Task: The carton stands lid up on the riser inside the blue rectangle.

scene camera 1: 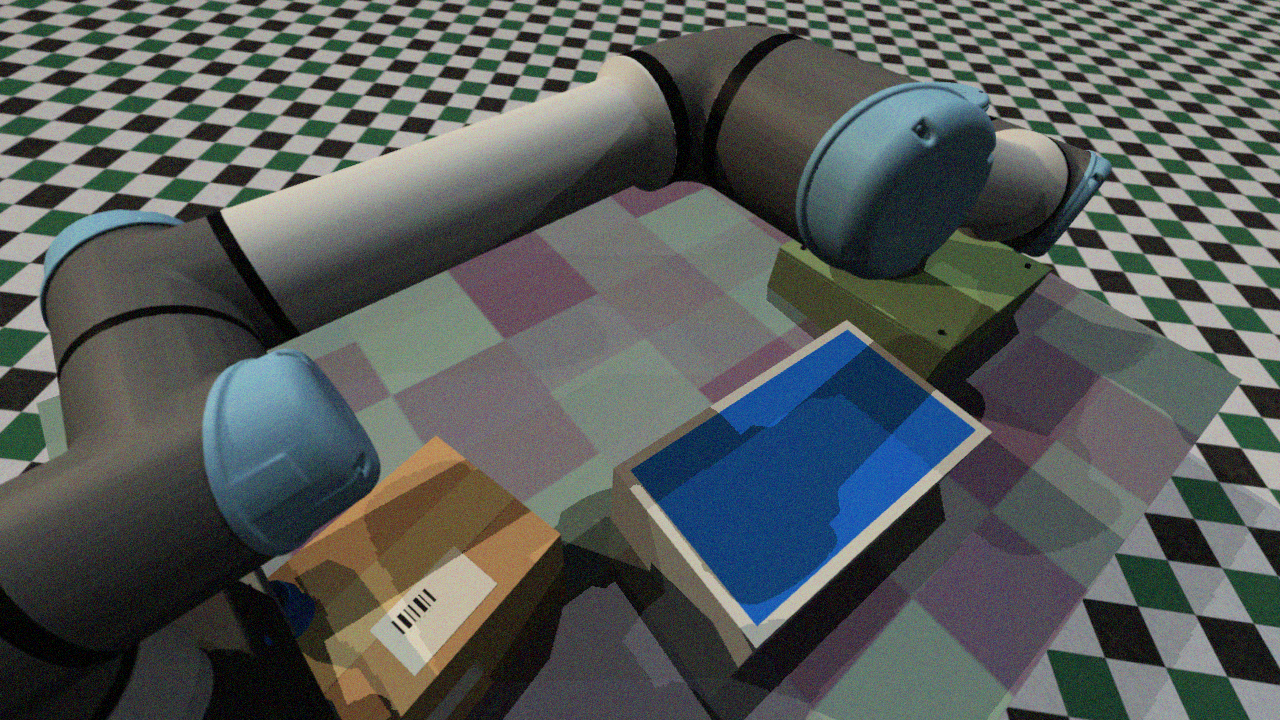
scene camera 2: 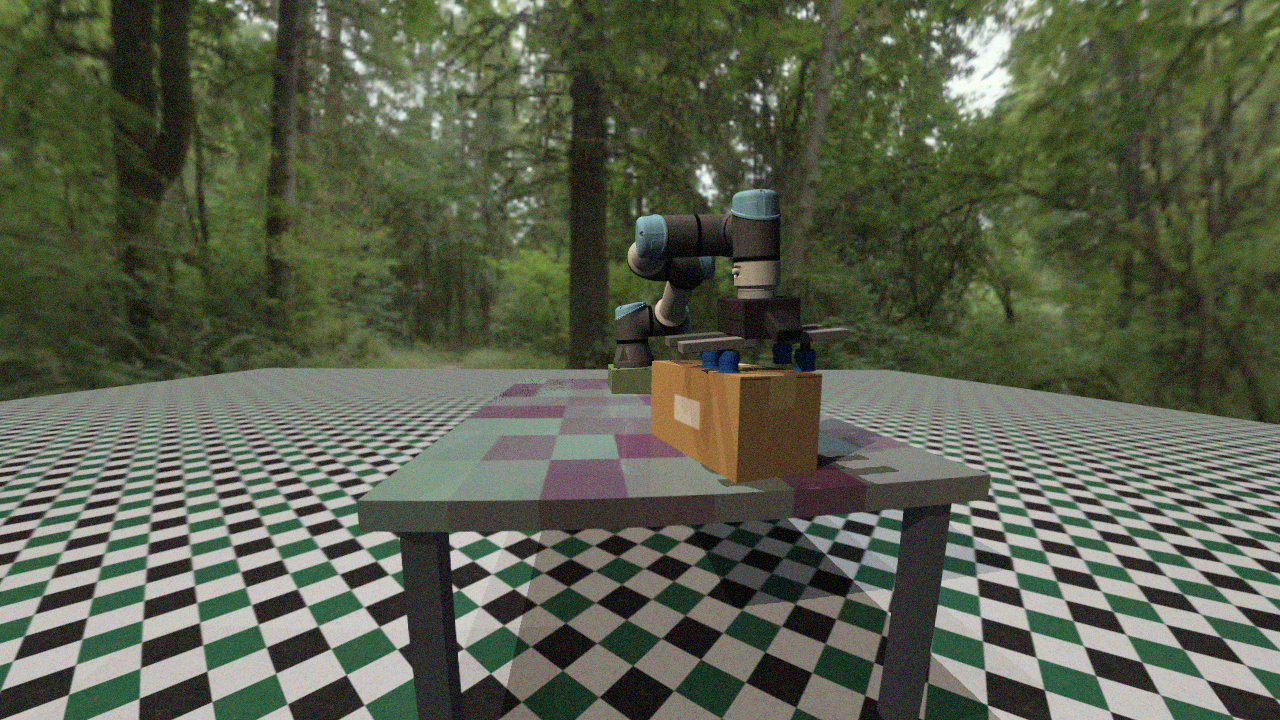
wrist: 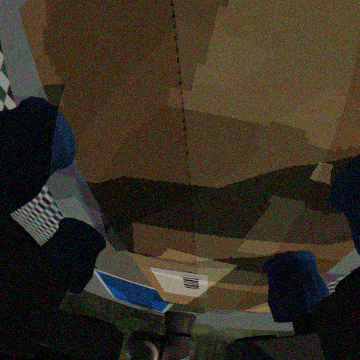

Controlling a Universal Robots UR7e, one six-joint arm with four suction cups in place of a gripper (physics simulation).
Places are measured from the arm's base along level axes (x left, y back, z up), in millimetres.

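Pixels of known places: end effector, tool point: (scene camera 2: 757, 369) (wrist: 190, 215); arm's base, origin of the base link: (scene camera 2: 633, 365) (wrist: 180, 313).
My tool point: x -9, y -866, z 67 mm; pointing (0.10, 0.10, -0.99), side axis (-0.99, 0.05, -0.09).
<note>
Ahead of a thing's pixels: the offset from my tool point to its top centre. "spot": to the spot under its first point.
The brown carton @[dx -32, dy +56, dz +1 mm] (scene camera 1: 423, 572) (scene camera 2: 737, 422) (wrist: 143, 107) stands on the table near its front right corner, lid seam up, with a white barcode label @[dx +2, dy +114, dz +1 mm] (scene camera 1: 433, 610) on its side. My suction gripper (scene camera 2: 755, 357) (wrist: 193, 214) sits down on the carton's top, its blue cups touching the lid, and it holds the carton by suction. The low riser @[spot: dx +72, dy +296, dz -82 mm] (scene camera 1: 652, 543) stands beside the carton, apart from it, and its top bears the blue rectangle @[dx +133, dy +468, dz -33 mm] (scene camera 1: 795, 472) (wrist: 132, 291) with a white border. Nothing stands on the riser. In the second scene view the carton hides the riser.
The arm's thick links (scene camera 1: 495, 179) and a blue-capped joint (scene camera 1: 895, 179) hang low over the back of the table. The green base mount (scene camera 1: 852, 300) (scene camera 2: 629, 379) stands behind the riser. The table's front edge (scene camera 2: 566, 507) runs close to the carton.
</note>
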